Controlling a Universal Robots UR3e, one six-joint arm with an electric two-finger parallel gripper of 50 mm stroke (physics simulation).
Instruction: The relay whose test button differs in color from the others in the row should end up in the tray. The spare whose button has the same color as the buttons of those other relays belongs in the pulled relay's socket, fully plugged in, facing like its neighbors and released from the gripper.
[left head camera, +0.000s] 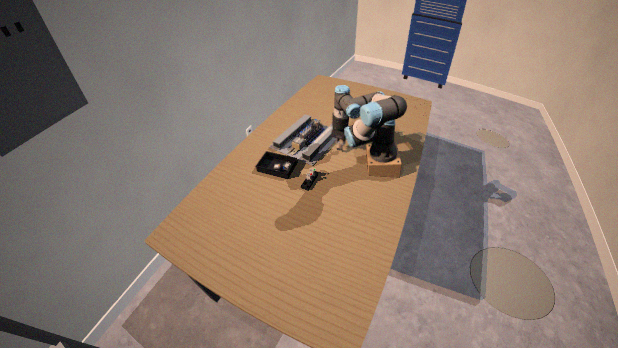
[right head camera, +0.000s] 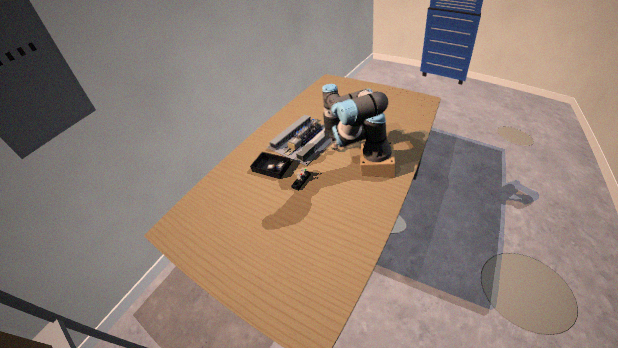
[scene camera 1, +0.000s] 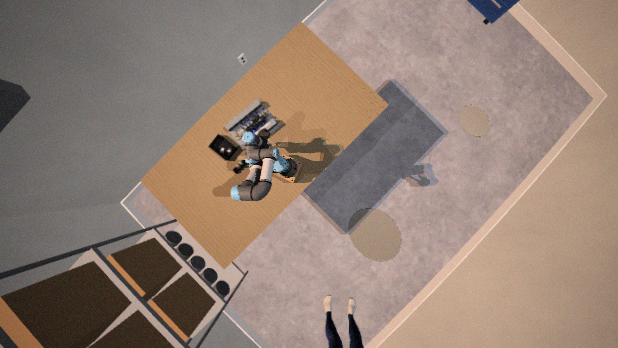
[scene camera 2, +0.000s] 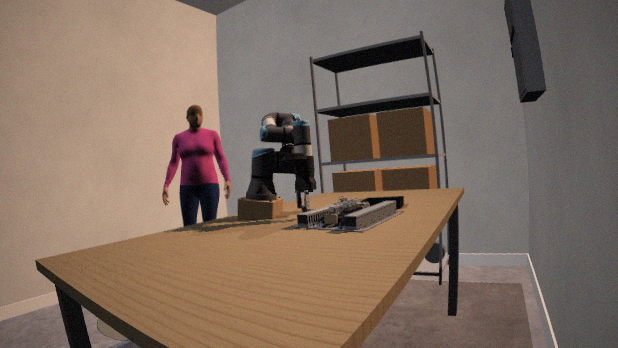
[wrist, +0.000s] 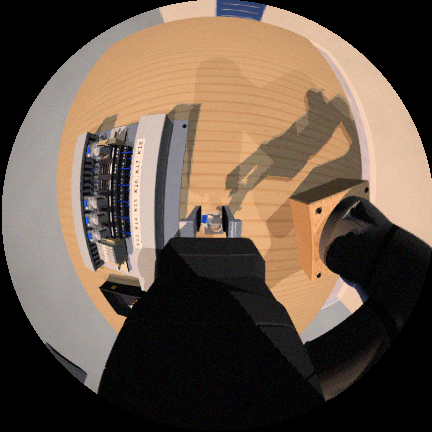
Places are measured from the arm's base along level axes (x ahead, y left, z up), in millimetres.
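Where they show: gripper, fingertip midpoint: (left head camera: 340, 143) (right head camera: 336, 142) (scene camera 1: 268, 143) (scene camera 2: 303, 207) (wrist: 211, 213); arm's base, origin of the base link: (left head camera: 383, 153) (right head camera: 377, 152) (scene camera 1: 287, 168) (scene camera 2: 261, 198) (wrist: 346, 233).
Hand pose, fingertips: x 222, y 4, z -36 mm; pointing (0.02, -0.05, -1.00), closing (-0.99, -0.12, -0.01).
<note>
Each offset is from my fingertips to the top centre of the thing.
My gripper (wrist: 211, 213) (scene camera 2: 303, 204) is shut on a relay @[dy +15, dx -4, dz +18 mm] (wrist: 214, 223) with a blue button, low over the table between the relay panel and the robot's base. Whether the relay touches the table is hidden. In the wrist view, a row relay @[dy -78, dx +191, dz +29 mm] (wrist: 96, 151) near K18 and several relays near the other end, such as one relay @[dy +3, dx +189, dz +29 mm] (wrist: 93, 204), show blue buttons. Dark sockets @[dy -10, dx +189, dz -8 mm] (wrist: 106, 176) without clear relay bodies lie between them. The black tray @[dy +277, dx +187, dz -6 mm] (left head camera: 272, 173) (right head camera: 266, 173) (wrist: 111, 298) holds two relays @[dy +293, dx +173, dz -17 mm] (left head camera: 277, 165) @[dy +251, dx +143, dz -17 mm] (left head camera: 286, 165); their button colors are unclear.
A small black holder @[dy +268, dx +7, dz -18 mm] (left head camera: 307, 184) (right head camera: 298, 185) (scene camera 1: 239, 168) stands near the tray, with tiny red and green spots on top. Grey cable ducts (left head camera: 292, 131) (wrist: 154, 165) flank the relay row. The robot's wooden base block (left head camera: 384, 169) (wrist: 304, 240) stands beside the gripper.
</note>
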